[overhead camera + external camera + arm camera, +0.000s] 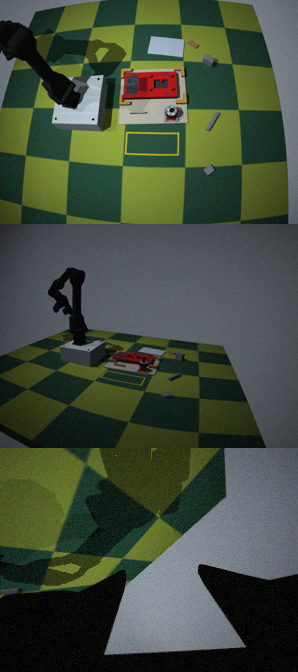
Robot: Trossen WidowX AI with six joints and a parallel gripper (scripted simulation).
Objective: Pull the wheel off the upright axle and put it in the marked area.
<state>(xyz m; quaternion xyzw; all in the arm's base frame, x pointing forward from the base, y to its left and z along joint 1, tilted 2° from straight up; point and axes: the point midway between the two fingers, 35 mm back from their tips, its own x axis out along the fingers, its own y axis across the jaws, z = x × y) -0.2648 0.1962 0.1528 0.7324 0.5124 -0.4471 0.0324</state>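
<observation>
My gripper tip is now 630 mm short of the wheel, 190 mm to the left of it and 160 mm above it. From my gripper tip the other things lie so: grey rod 790 mm ahead, 200 mm below, 190 mm to the right; then pale plate 560 mm ahead, 200 mm below, 120 mm to the left; then brown block 680 mm ahead, 200 mm below, 160 mm to the left.
</observation>
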